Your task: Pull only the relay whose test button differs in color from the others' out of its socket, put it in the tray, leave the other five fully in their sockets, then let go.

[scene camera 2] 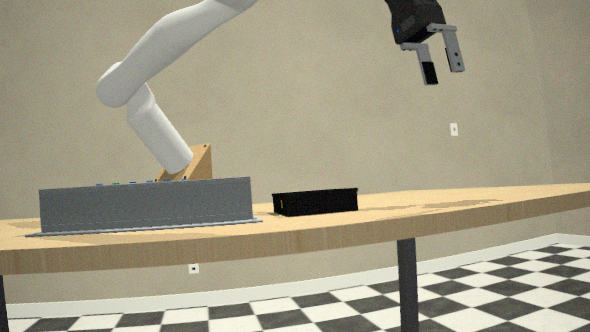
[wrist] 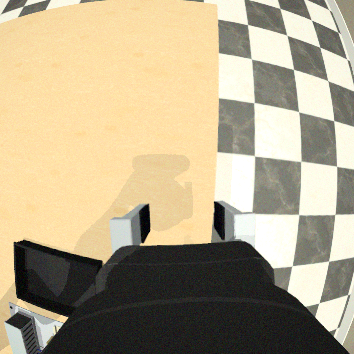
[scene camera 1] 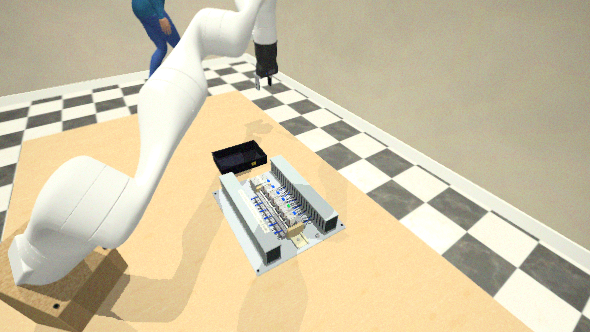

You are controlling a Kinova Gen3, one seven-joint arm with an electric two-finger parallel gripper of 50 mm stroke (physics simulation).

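Places are measured from the arm's base along level axes (x back, y up, z left), in millimetres.
Where they show: gripper, fingertip midpoint: (scene camera 2: 444, 78) (wrist: 181, 215) (scene camera 1: 264, 87); arm's base, origin of the base link: (scene camera 2: 180, 162) (scene camera 1: 45, 258).
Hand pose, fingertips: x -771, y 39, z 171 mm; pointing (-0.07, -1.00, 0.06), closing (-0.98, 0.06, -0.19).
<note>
Things, the pixels of their top centre, and the offset from my fingertips. "spot": a spot on its surface instead. Level surfaces: height alone.
- relay with the green test button, middle of its top: (scene camera 2: 117, 183) (scene camera 1: 286, 206) dz -392, dx +341, dy -109 mm
- black tray, middle of its top: (scene camera 2: 310, 191) (wrist: 50, 284) (scene camera 1: 239, 153) dz -89, dx +231, dy -144 mm
- light base plate, surface spot: (scene camera 1: 259, 267) spot: dz -427, dx +482, dy -176 mm
- wooden table, its level: dy -179 mm
The relay with the green test button (scene camera 1: 288, 206) (scene camera 2: 115, 183) stands in the row of relays between the two grey ducts. The other relays there have blue buttons (scene camera 1: 278, 192) (scene camera 2: 132, 182); in scene camera 2 the near duct hides the relay bodies. The black tray (scene camera 1: 239, 168) (scene camera 2: 316, 202) (wrist: 60, 301) stands just beyond one end of the panel, with no relay visible in it. My gripper (scene camera 1: 263, 83) (scene camera 2: 444, 70) (wrist: 181, 215) is open and empty, high above the table's edge, past the tray and well away from the relays.
The grey ducts (scene camera 1: 305, 192) (scene camera 2: 145, 206) (wrist: 21, 332) rise on both sides of the relay row, on a light base plate (scene camera 1: 259, 267). The wooden table (scene camera 1: 375, 285) (scene camera 2: 450, 205) (wrist: 110, 100) carries the arm's wooden base block (scene camera 1: 95, 280). A person (scene camera 1: 156, 30) stands beyond the table.
</note>
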